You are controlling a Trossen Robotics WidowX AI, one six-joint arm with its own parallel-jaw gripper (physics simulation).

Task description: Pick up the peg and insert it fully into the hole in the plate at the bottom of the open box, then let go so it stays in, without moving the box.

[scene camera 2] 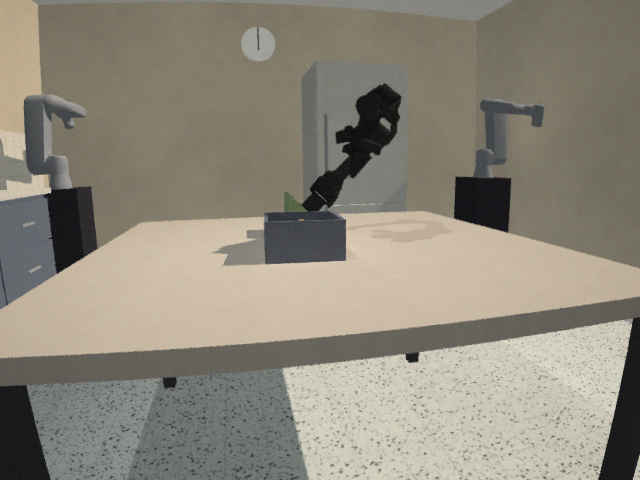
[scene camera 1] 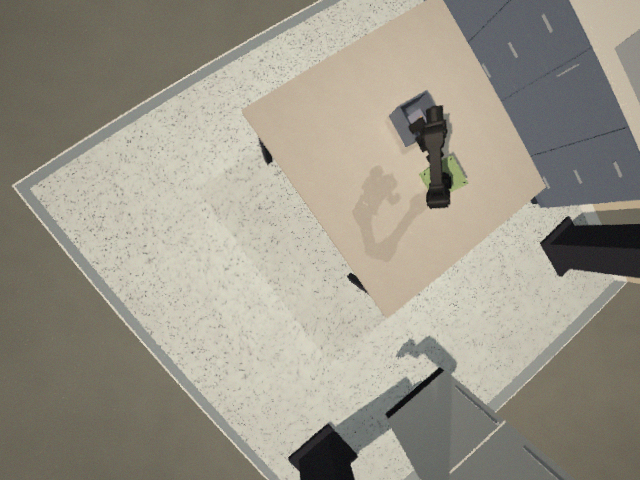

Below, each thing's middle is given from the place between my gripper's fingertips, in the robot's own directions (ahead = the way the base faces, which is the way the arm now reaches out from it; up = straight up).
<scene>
Now: the blue-grey box (scene camera 2: pixel 321 237) 170 mm to the right of my hand, 140 mm below it and 100 mm ahead of it.
</scene>
